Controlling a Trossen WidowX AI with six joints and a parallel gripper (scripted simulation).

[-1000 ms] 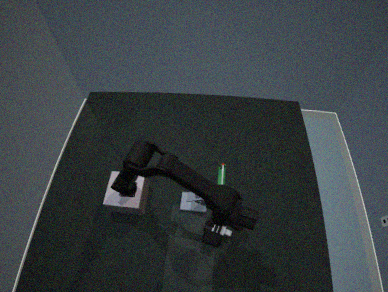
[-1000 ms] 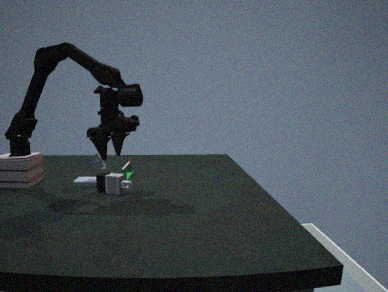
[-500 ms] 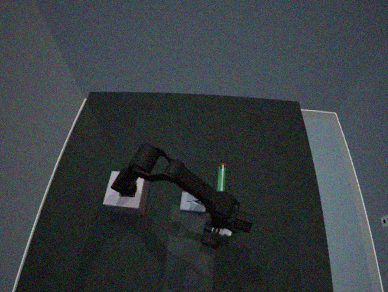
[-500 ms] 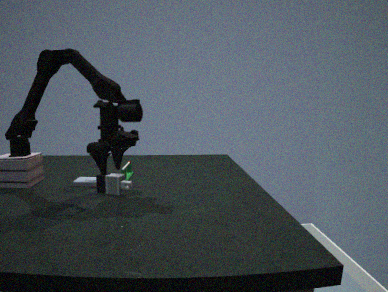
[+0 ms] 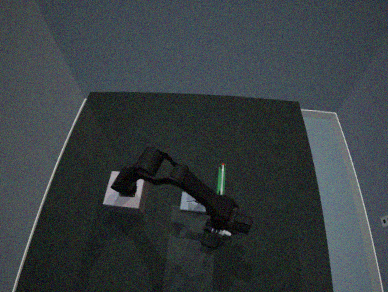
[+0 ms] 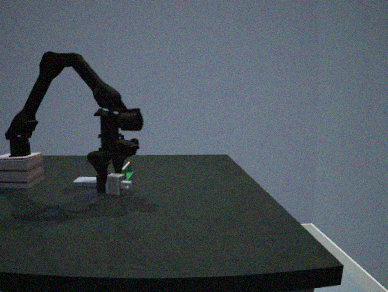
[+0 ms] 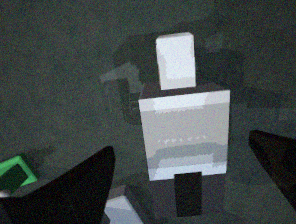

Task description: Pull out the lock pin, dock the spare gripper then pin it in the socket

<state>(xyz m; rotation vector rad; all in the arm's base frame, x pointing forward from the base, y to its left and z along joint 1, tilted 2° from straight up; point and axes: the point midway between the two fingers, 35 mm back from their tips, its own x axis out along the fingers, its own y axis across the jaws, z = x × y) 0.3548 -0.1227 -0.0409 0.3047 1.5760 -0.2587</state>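
The spare gripper lies 1 cm below my gripper tip and 1 cm ahead of it. Also, from my gripper tip: grey mount socket: 11 cm to the left, 8 cm behind, 1 cm above; green rest: 22 cm to the left, 3 cm ahead, 2 cm below.
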